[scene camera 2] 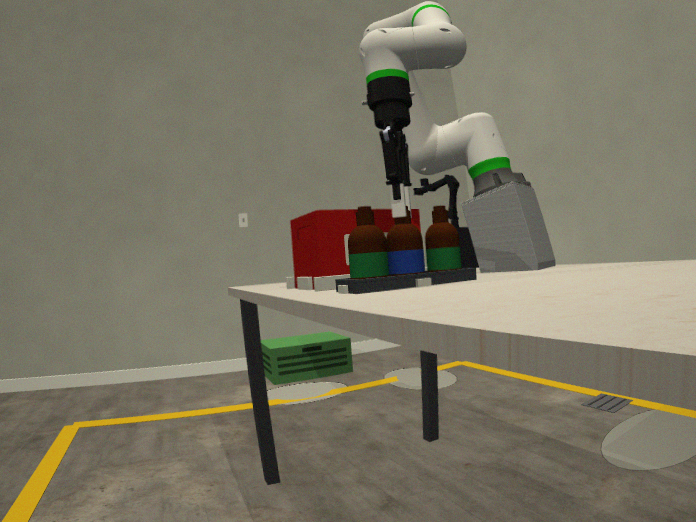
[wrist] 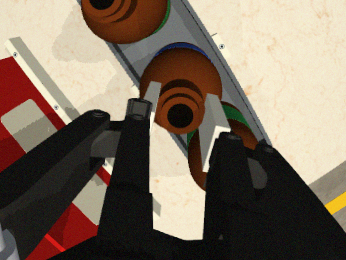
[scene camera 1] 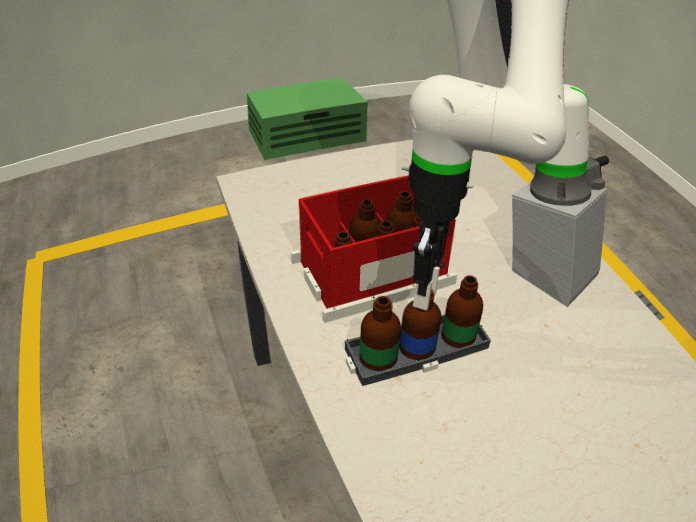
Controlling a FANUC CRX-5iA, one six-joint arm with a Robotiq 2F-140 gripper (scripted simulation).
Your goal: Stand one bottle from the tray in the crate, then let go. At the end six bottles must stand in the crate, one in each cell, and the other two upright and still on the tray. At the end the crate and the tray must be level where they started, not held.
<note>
I see my gripper [scene camera 1: 424,299], a red crate [scene camera 1: 344,274] and a grey tray [scene camera 1: 444,352].
The red crate is seen too in scene camera 2 [scene camera 2: 326,253]. The grey tray shows as well in scene camera 2 [scene camera 2: 360,286]. My gripper shows as well in scene camera 2 [scene camera 2: 402,217] and in the wrist view [wrist: 180,105].
</note>
